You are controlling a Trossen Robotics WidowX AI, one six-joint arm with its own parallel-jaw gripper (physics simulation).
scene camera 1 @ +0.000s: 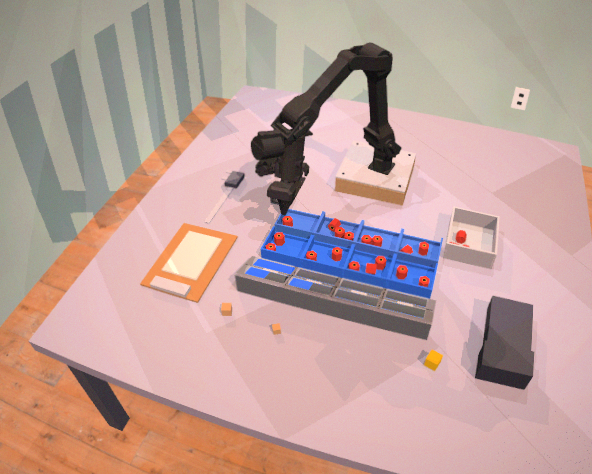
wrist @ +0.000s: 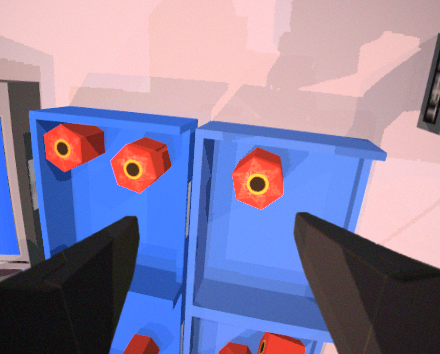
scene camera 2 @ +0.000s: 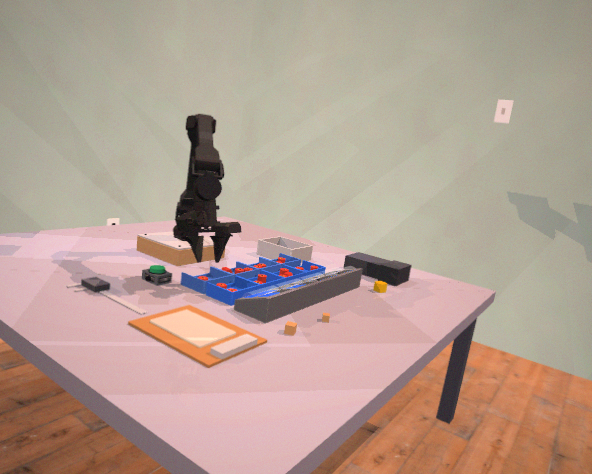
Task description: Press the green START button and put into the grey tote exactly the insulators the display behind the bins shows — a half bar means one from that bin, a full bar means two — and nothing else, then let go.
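My gripper [scene camera 1: 284, 212] [scene camera 2: 209, 260] [wrist: 217, 225] is open and empty, pointing down over the leftmost blue bins [scene camera 1: 300, 245] [scene camera 2: 220, 295] [wrist: 280, 225] of scene view 1. A red insulator [scene camera 1: 287, 220] [wrist: 258, 185] stands in the back-left bin, a little off the gap between the fingertips in the wrist view. Two more [wrist: 140, 165] [wrist: 67, 147] are in the front-left bin. The grey tote [scene camera 1: 470, 256] [scene camera 2: 272, 250] holds a red insulator [scene camera 1: 461, 236]. The display [scene camera 1: 330, 301] [scene camera 2: 310, 301] shows a full blue bar above a half bar at far left, and a lower half bar beside them. The green START button [scene camera 2: 157, 270] shows in scene view 2.
An orange clipboard [scene camera 1: 227, 243] [scene camera 2: 200, 356], small orange cubes [scene camera 1: 226, 309] [scene camera 2: 290, 328], a yellow cube [scene camera 1: 433, 360] [scene camera 2: 380, 287] and a black block [scene camera 1: 510, 325] [scene camera 2: 377, 269] lie around the bins. A black plug [scene camera 1: 234, 179] [scene camera 2: 95, 284] lies near the arm. The arm's base board [scene camera 1: 370, 190] [scene camera 2: 160, 250] is behind the bins.
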